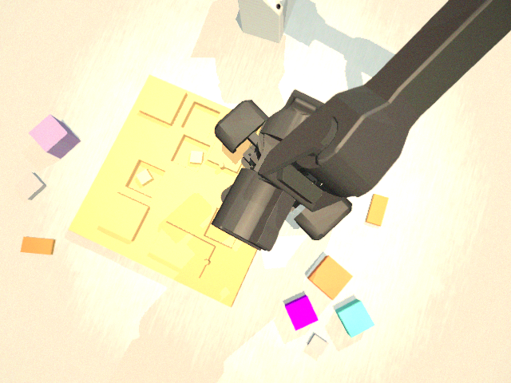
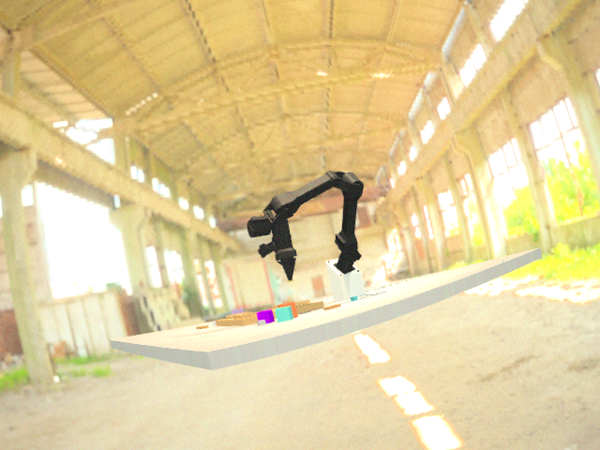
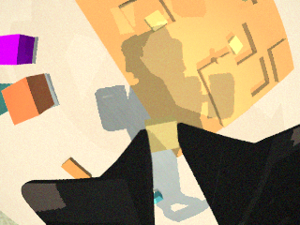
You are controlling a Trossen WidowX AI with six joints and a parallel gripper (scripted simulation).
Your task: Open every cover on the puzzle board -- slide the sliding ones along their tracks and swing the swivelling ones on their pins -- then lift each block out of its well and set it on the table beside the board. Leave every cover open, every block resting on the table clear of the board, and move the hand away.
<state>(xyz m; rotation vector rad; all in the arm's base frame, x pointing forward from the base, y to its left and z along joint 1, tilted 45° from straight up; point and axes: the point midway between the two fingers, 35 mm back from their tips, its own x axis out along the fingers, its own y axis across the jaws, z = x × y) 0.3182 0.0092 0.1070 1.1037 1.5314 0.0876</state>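
My gripper tip is now 1 cm short of the yellow puzzle board, 17 cm to the left of it and 9 cm above it. Round my gripper tip: orange slab 1 cm behind, 16 cm to the left, 11 cm below; orange cube 11 cm ahead, 10 cm to the left, 9 cm below; magenta cube 18 cm ahead, 7 cm to the left, 9 cm below.
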